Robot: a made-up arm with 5 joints.
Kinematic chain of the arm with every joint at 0, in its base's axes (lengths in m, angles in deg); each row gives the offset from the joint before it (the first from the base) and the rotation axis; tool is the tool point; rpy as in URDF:
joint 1: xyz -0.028 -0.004 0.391 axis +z
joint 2: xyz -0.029 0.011 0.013 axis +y
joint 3: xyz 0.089 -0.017 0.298 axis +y
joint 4: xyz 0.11 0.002 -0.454 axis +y
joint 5: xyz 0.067 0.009 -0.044 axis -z
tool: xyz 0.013 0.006 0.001 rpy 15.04 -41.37 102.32
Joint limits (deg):
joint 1: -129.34..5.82
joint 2: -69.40..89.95
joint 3: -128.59..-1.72
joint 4: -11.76..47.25
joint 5: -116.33..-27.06
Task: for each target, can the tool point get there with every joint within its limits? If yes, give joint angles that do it. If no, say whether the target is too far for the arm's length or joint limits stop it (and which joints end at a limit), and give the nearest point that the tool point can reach.
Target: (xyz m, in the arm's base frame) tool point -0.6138 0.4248 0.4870
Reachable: no: joint limits stop it (at a limit: joint 2, joint 3, joint 4, joint 5) | nearest point -0.5193 0.3556 0.9897 | short by 0.516 m
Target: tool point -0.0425 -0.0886 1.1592
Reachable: yes | joints -111.90 -43.39 -93.33 28.60 -88.91
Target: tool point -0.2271 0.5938 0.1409
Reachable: no: joint limits stop it (at a limit: joint 2, joint 3, joint 4, joint 5) | nearest point -0.1121 0.2484 0.1688 | short by 0.365 m
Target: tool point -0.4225 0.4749 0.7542
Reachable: no: joint limits stop it (at a limit: joint 2, joint 3, joint 4, joint 5) | nearest point -0.4151 0.4660 0.9897 | short by 0.236 m
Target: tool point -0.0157 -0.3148 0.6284
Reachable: yes | joints -91.26 -54.42 -13.72 2.40 -55.61
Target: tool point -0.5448 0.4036 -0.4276
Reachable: no: too far | nearest point -0.1566 0.0974 -0.0321 | short by 0.633 m
